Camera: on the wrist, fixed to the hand. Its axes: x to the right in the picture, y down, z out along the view.
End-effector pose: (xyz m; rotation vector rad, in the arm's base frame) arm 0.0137 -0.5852 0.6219 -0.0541 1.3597 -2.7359
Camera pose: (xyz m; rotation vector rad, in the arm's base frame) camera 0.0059 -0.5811 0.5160 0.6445 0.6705 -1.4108
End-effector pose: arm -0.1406 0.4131 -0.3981 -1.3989 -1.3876 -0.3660
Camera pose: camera -0.0387 0.3834 -0.4032 -1.9574 -0.0474 0.7175
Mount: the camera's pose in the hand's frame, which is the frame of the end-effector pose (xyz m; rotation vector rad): 0.0081 0.0814 -0.0678 0.0800 -0.0358 1.5488
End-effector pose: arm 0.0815 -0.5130 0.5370 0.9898 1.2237 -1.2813
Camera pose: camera 0.1548 -0.4406 0.5109 1.4541 0.1055 -0.0855
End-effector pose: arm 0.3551 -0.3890 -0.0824 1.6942 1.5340 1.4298
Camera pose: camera 0.3310 -0.4255 0.0144 -2.3321 0.0474 -1.3681
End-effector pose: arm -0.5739 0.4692 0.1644 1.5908 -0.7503 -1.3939
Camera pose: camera -0.4980 0.4409 0.2331 0.5674 -1.5505 -0.2156
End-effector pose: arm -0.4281 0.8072 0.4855 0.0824 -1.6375 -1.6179
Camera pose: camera -0.3558 0.7621 0.5490 -0.9396 -1.1379 -0.3322
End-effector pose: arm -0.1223 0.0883 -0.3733 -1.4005 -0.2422 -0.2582
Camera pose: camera -0.0876 0.0333 -0.4573 -1.1632 0.8042 1.0368
